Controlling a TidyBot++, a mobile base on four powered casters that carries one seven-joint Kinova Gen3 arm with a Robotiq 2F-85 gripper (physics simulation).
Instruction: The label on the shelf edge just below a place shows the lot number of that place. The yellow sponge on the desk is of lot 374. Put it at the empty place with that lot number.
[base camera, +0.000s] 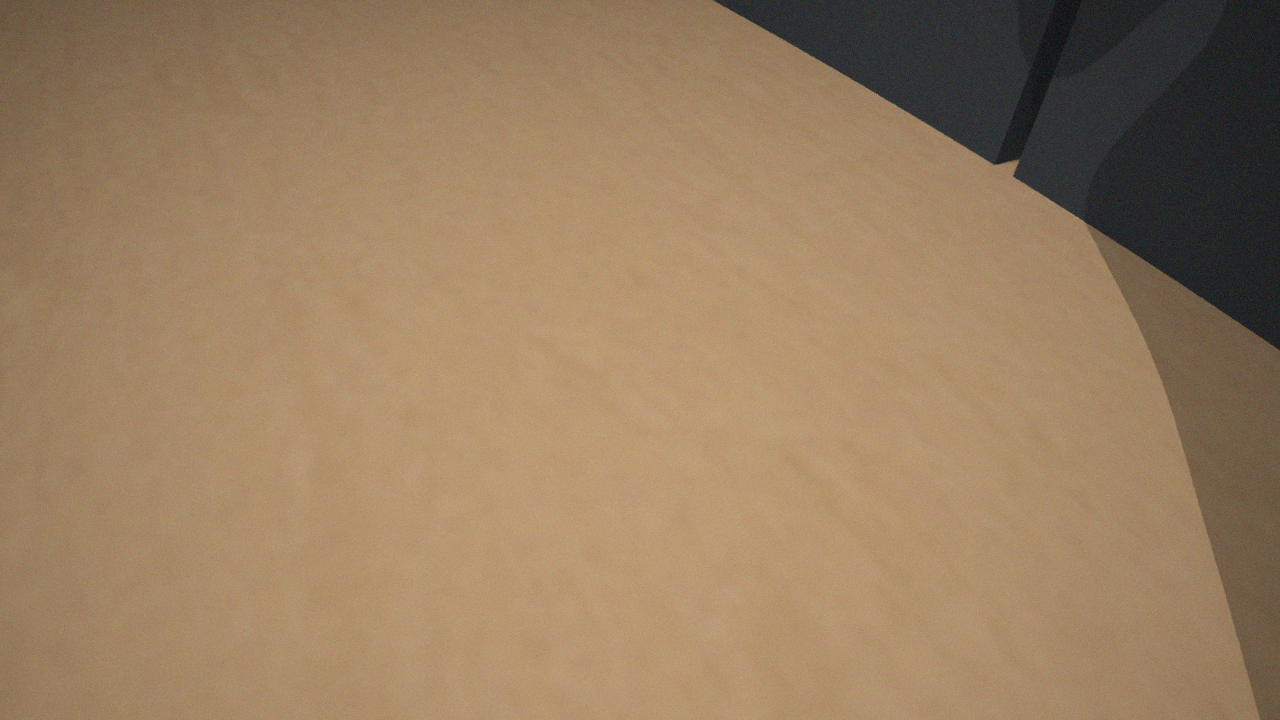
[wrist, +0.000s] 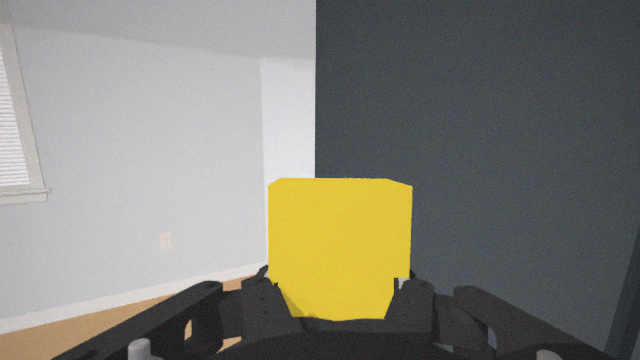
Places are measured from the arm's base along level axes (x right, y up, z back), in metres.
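Pixels of known places: gripper, fingertip midpoint: (wrist: 335, 274).
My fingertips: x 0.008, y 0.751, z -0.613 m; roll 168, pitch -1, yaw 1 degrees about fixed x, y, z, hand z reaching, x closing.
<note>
Behind a point stands the place of what it marks.
The yellow sponge (wrist: 340, 245) @[x 0.009, y 0.784, z -0.582 m] is held between the fingertips of my gripper (wrist: 335, 274) @[x 0.008, y 0.751, z -0.613 m] in the wrist view. My gripper is shut on it, with one dark finger at each side of the sponge. The sponge is held up in front of a dark grey upright panel and a pale wall. No shelf label and no shelf place shows in either view.
The tall dark grey panel (wrist: 475, 125) @[x 0.274, y 0.824, z -1.014 m] fills the right of the wrist view. The pale wall (wrist: 150, 125) @[x -1.100, y 0.767, z -2.197 m], with part of a window, stands at the left. In the base view, dark furniture (base camera: 1190, 179) @[x 0.479, y -0.313, z -0.647 m] stands on the wooden floor (base camera: 581, 402) @[x -0.014, y -0.397, z -0.439 m] at the upper right.
</note>
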